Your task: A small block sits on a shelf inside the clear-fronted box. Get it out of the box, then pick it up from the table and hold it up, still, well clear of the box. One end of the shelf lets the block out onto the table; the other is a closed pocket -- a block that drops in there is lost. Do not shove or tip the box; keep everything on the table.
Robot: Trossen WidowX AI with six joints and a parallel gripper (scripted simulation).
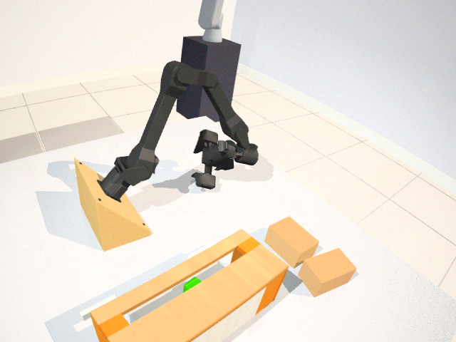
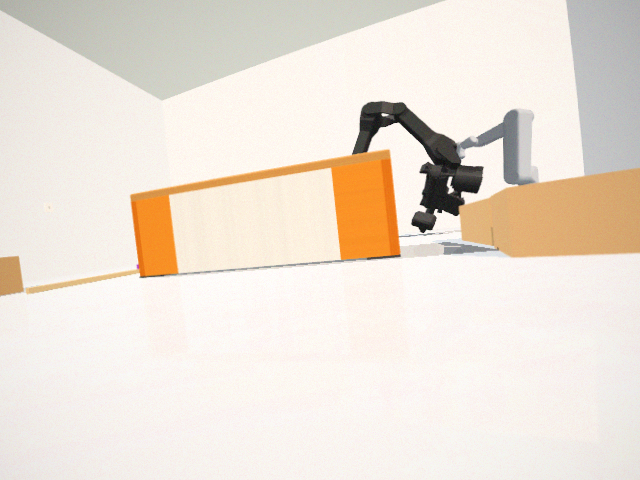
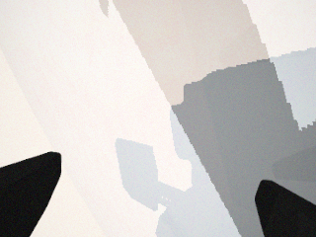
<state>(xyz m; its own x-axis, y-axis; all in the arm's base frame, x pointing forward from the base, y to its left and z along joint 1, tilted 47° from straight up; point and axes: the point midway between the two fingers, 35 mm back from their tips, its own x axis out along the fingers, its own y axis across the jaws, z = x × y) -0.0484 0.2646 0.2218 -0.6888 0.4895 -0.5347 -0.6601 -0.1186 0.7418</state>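
Right now my gripper tip is 440 mm short of the green block, 320 mm to the left of it and 50 mm below it.
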